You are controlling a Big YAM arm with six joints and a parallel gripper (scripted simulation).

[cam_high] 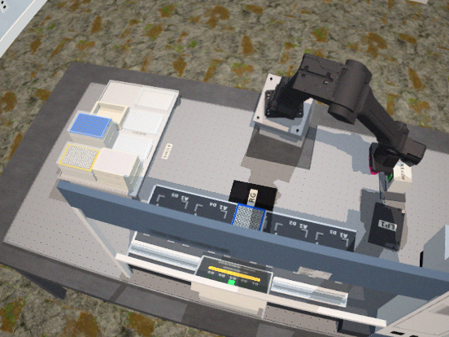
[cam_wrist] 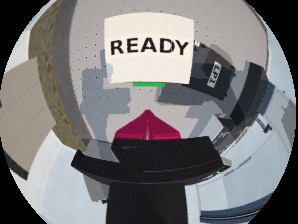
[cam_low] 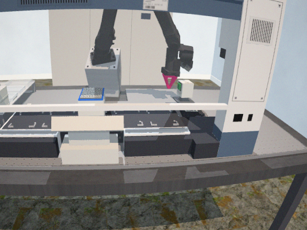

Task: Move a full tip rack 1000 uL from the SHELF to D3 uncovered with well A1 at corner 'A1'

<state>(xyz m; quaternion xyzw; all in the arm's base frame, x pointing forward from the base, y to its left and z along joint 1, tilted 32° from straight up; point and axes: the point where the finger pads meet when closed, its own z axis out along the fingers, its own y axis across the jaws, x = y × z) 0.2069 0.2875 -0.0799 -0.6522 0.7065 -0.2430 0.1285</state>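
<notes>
Now: hand 10 mm short of the ready key box, 60 mm to the right of it and 10 mm above it. Round my hand: blue-framed tip rack: 220 mm ahead, 420 mm to the right, 50 mm above; clear flat piece: 80 mm behind, 800 mm to the right; blue gantry beam: 420 mm ahead, 410 mm to the right, 440 mm above.
</notes>
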